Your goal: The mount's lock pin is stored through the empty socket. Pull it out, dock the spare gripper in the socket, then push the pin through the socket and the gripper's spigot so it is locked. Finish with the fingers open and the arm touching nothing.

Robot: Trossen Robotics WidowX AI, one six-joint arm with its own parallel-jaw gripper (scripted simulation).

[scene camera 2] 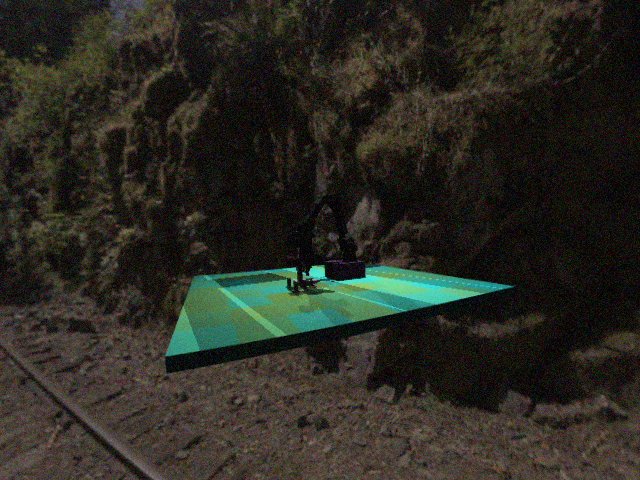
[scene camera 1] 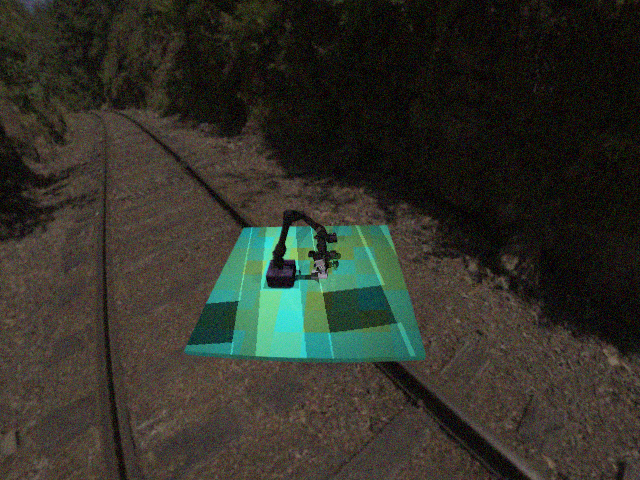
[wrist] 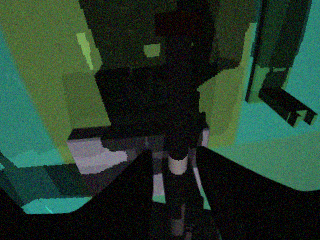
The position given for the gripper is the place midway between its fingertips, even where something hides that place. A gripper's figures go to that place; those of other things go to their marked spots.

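Labels:
The gripper (wrist: 174, 155) is 10 cm from the lens.

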